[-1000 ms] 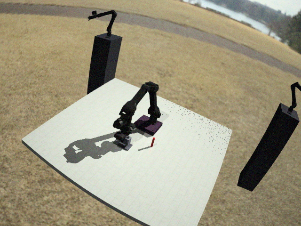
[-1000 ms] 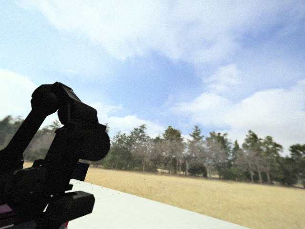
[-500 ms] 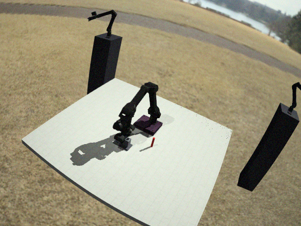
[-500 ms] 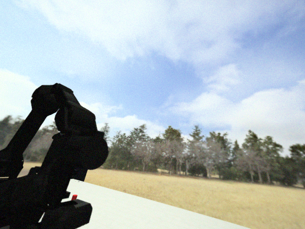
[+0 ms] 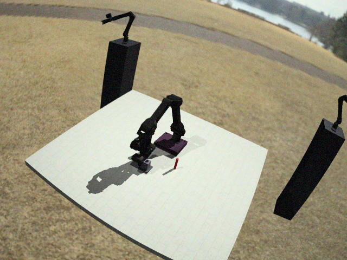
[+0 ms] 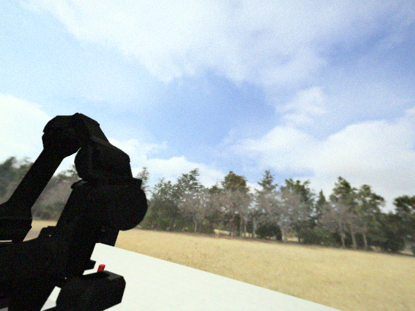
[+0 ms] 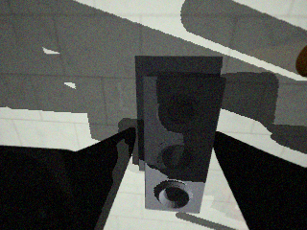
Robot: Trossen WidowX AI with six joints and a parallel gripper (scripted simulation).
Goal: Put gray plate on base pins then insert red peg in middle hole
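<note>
Right now the gray plate is 20 mm above my gripper tip. From my gripper tip the other things lie so: orange cylinder (110 mm behind, 60 mm to the right, 10 mm above); then red peg (120 mm behind, 170 mm to the left, 10 mm above); then gray base (20 mm below).
</note>
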